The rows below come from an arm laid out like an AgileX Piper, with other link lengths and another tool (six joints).
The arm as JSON. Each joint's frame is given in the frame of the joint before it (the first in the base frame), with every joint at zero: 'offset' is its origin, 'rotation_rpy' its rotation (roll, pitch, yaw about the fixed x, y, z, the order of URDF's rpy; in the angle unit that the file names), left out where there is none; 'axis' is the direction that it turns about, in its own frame. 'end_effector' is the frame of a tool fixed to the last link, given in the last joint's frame.
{
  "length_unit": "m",
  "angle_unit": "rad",
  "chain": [
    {
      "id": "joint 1",
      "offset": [
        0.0,
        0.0,
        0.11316
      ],
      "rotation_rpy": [
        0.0,
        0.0,
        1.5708
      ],
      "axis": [
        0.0,
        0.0,
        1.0
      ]
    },
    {
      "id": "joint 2",
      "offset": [
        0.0,
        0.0,
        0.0
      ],
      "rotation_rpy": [
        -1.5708,
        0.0,
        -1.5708
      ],
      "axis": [
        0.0,
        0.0,
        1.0
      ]
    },
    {
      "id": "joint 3",
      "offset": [
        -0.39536,
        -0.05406,
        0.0
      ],
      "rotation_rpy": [
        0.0,
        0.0,
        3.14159
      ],
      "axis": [
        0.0,
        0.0,
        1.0
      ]
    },
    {
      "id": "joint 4",
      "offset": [
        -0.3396,
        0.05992,
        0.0
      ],
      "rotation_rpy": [
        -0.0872,
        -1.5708,
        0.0
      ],
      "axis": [
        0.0,
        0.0,
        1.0
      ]
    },
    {
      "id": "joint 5",
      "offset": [
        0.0,
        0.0,
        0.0
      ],
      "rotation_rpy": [
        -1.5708,
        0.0,
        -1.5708
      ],
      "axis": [
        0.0,
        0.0,
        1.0
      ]
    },
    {
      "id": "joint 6",
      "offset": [
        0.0,
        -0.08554,
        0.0
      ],
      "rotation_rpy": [
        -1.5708,
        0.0,
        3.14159
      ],
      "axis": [
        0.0,
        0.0,
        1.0
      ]
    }
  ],
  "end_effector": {
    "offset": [
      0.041,
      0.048,
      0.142
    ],
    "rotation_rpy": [
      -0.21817,
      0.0,
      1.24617
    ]
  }
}
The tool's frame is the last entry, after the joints.
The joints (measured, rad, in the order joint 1, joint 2, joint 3, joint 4, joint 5, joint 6), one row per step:
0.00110 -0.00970 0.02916 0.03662 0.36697 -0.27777
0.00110 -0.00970 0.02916 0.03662 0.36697 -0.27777
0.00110 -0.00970 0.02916 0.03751 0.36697 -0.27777
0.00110 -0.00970 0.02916 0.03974 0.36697 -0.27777
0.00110 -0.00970 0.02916 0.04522 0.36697 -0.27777
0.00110 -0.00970 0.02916 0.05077 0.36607 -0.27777
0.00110 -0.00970 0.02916 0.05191 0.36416 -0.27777
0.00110 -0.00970 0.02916 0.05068 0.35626 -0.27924
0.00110 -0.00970 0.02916 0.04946 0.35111 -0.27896
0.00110 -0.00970 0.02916 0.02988 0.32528 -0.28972
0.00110 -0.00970 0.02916 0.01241 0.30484 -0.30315
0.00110 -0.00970 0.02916 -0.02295 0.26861 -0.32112
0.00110 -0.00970 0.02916 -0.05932 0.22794 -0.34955
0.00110 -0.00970 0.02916 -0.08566 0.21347 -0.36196
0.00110 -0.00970 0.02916 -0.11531 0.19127 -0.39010
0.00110 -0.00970 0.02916 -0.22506 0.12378 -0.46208
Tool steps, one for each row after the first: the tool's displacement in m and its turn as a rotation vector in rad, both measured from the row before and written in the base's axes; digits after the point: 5 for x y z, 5 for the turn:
0.00000 0.00000 0.00000 0.00000 0.00000 0.00000
0.00000 0.00003 -0.00003 0.00089 0.00000 0.00006
0.00000 0.00008 -0.00007 0.00222 0.00000 0.00015
0.00001 0.00019 -0.00018 0.00547 0.00001 0.00037
0.00003 0.00018 0.00002 0.00554 -0.00089 0.00033
0.00003 0.00002 0.00041 0.00115 -0.00191 -0.00002
0.00013 -0.00006 0.00193 -0.00260 -0.00792 -0.00006
0.00007 -0.00011 0.00123 -0.00093 -0.00514 -0.00042
0.00031 -0.00021 0.00706 -0.02981 -0.02598 0.00052
0.00015 0.00025 0.00582 -0.03040 -0.02056 0.00167
-0.00006 0.00057 0.01021 -0.05279 -0.03626 0.00170
-0.00043 0.00191 0.01148 -0.06432 -0.04042 0.00431
-0.00028 0.00112 0.00449 -0.03860 -0.01428 0.00115
-0.00048 0.00251 0.00665 -0.05759 -0.02158 0.00396
-0.00240 0.00977 0.01908 -0.18185 -0.06485 0.01029

